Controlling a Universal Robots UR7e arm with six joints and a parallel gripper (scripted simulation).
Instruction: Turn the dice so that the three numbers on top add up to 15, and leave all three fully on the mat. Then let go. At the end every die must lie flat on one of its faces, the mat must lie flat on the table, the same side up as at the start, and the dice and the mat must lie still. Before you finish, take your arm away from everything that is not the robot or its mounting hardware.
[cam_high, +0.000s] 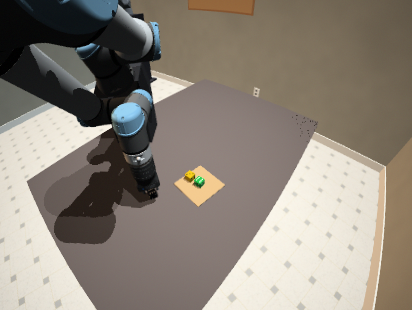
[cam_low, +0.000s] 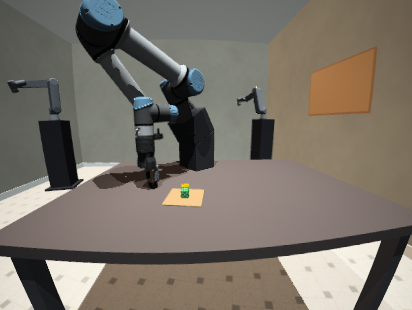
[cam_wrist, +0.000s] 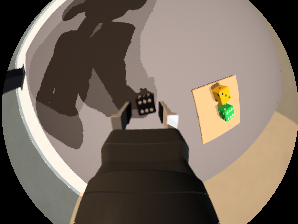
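Now: the black die 4 cm below my hand. Round my hand: yellow die: 13 cm to the left, 9 cm ahead, 4 cm below; then green die: 14 cm ahead, 12 cm to the left, 4 cm below; then tan mat: 14 cm ahead, 12 cm to the left, 6 cm below.
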